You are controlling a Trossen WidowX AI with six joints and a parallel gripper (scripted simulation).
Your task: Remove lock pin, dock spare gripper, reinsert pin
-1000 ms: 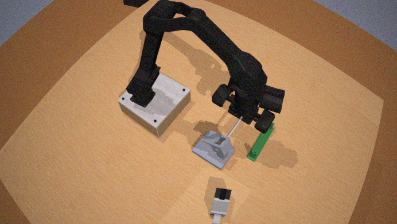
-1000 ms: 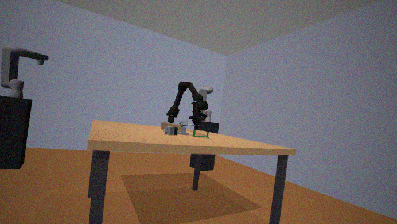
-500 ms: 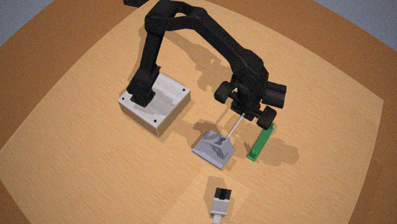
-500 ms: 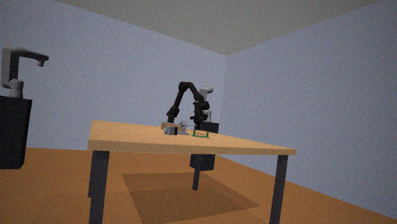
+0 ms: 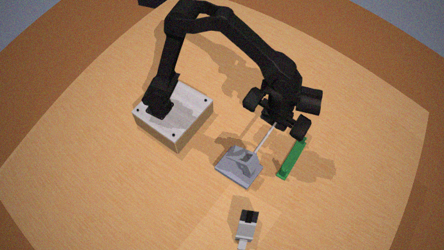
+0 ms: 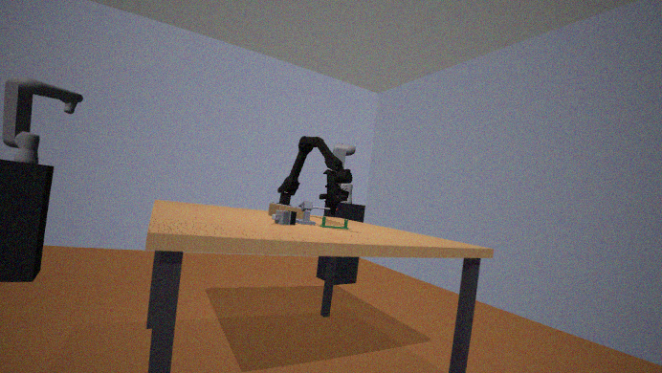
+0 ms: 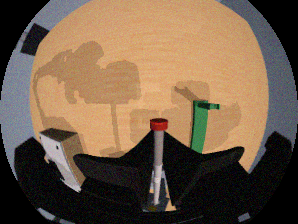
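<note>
The green bracket is 8 cm ahead of my gripper tip, 4 cm to the right of it and 3 cm below it. Round my gripper tip: spare gripper: 31 cm to the right, 6 cm ahead, 3 cm below; grey mount: 14 cm to the right, 3 cm behind.
</note>
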